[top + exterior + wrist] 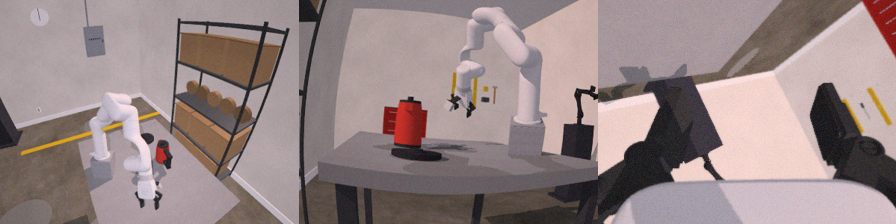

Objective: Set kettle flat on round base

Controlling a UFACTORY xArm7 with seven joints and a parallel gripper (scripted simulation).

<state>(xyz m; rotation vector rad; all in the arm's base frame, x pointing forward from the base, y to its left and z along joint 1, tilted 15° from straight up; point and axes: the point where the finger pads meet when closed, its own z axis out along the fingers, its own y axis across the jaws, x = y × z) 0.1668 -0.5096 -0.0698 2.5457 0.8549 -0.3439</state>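
Now: hand 38 cm to the right of the red kettle, 29 cm short of it and 8 cm above it. Round my hand: black round base 71 cm to the left, 27 cm ahead, 16 cm below.
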